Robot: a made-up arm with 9 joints. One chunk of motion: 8 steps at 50 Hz.
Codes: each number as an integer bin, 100 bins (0 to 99) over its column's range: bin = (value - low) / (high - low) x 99, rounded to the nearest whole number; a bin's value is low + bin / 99 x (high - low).
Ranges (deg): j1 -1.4..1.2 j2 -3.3..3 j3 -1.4..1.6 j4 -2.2..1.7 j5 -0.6..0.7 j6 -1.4..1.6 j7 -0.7..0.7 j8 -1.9..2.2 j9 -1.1..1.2
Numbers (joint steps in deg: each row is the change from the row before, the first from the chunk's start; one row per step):
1: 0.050 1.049 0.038 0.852 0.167 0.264 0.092 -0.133 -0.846
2: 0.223 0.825 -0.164 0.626 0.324 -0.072 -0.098 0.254 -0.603
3: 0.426 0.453 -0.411 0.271 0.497 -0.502 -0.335 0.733 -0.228
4: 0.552 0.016 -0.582 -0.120 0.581 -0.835 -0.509 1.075 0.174
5: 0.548 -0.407 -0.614 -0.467 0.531 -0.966 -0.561 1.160 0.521
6: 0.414 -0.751 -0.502 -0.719 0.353 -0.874 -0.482 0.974 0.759
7: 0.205 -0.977 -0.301 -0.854 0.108 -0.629 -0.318 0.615 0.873
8: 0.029 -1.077 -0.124 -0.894 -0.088 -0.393 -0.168 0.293 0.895
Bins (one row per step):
1: 55 68 47 77 58 55 56 43 11
2: 62 65 41 72 70 44 43 52 21
3: 70 59 33 63 84 30 26 64 38
4: 74 52 27 53 90 19 14 72 55
5: 74 45 26 44 86 14 10 74 70
6: 69 40 30 38 73 17 15 69 80
7: 61 37 36 34 54 25 27 61 85
8: 54 35 42 33 39 33 38 53 86

